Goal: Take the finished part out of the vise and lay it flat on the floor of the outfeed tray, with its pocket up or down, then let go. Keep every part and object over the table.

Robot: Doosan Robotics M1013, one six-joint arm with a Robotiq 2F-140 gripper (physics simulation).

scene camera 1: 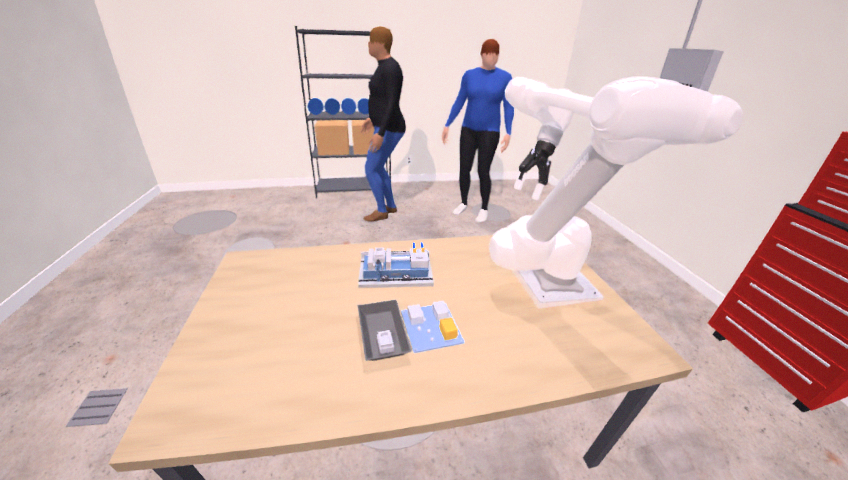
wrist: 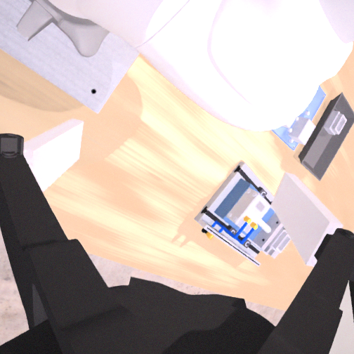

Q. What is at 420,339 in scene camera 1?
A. A light blue plate.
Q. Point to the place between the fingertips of the gripper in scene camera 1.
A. At 526,194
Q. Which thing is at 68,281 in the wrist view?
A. The gripper.
